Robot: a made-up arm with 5 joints.
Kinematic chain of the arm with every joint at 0, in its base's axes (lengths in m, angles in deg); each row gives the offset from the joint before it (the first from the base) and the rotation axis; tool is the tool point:
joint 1: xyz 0 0 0.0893 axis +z
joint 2: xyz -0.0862 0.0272 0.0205 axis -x
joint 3: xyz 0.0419 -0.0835 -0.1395 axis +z
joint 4: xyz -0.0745 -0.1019 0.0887 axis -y
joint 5: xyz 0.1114 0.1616 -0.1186 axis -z
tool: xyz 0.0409 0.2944 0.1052
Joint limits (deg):
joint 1: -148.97..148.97
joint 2: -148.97..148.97
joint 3: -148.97..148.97
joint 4: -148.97..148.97
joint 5: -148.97..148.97
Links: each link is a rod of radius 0.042 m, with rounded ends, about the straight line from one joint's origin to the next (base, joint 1, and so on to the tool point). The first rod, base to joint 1, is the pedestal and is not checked.
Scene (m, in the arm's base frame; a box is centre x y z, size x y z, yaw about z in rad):
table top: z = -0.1
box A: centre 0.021 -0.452 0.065 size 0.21 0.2 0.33 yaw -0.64
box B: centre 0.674 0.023 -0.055 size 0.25 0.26 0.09 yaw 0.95
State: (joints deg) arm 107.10 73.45 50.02 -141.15 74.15
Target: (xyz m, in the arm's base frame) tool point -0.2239 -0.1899 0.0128
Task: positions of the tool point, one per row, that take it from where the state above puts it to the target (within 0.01 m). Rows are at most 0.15 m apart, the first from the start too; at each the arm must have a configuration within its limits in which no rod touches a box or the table.
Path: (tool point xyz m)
1: 0.3432 -0.3651 0.3569
2: 0.2215 -0.4355 0.3704
3: 0.0911 -0.4671 0.3789
4: -0.0365 -0.4613 0.3837
5: -0.1012 -0.4608 0.3384
6: -0.1665 -0.4458 0.2925
7: -0.2284 -0.4163 0.2471
8: -0.2039 -0.4044 0.2906
9: -0.1743 -0.3936 0.2989
10: -0.1530 -0.3830 0.2730
11: -0.1492 -0.3659 0.2197
12: -0.1652 -0.3326 0.1503
13: -0.1945 -0.2749 0.0775
14: -0.2239 -0.1899 0.0128

